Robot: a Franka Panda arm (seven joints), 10 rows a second.
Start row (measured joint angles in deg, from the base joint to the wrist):
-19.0, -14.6, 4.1, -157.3, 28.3, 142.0, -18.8
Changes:
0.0, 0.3, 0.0, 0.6, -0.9, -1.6, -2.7
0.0, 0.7, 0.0, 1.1, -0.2, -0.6, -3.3
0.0, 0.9, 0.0, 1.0, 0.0, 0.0, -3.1
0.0, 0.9, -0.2, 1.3, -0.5, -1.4, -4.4
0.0, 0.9, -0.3, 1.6, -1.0, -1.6, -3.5
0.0, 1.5, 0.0, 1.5, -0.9, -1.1, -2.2
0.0, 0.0, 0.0, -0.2, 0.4, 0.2, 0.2
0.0, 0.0, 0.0, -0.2, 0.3, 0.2, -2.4
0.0, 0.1, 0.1, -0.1, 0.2, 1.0, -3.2
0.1, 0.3, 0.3, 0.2, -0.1, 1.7, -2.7
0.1, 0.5, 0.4, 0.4, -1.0, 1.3, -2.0
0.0, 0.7, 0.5, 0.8, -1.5, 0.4, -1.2
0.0, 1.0, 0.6, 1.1, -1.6, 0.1, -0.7
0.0, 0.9, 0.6, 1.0, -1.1, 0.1, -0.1
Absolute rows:
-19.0, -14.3, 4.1, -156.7, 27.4, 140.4, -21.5
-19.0, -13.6, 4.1, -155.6, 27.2, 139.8, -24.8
-19.0, -12.7, 4.1, -154.6, 27.2, 139.8, -27.9
-19.0, -11.8, 3.9, -153.3, 26.7, 138.4, -32.3
-19.0, -10.9, 3.6, -151.7, 25.7, 136.8, -35.8
-19.0, -9.4, 3.6, -150.2, 24.8, 135.7, -38.0
-19.0, -9.4, 3.6, -150.4, 25.2, 135.9, -37.8
-19.0, -9.4, 3.6, -150.6, 25.5, 136.1, -40.2
-19.0, -9.3, 3.7, -150.7, 25.7, 137.1, -43.4
-18.9, -9.0, 4.0, -150.5, 25.6, 138.8, -46.1
-18.8, -8.5, 4.4, -150.1, 24.6, 140.1, -48.1
-18.8, -7.8, 4.9, -149.3, 23.1, 140.5, -49.3
-18.8, -6.8, 5.5, -148.2, 21.5, 140.6, -50.0
-18.8, -5.9, 6.1, -147.2, 20.4, 140.7, -50.1

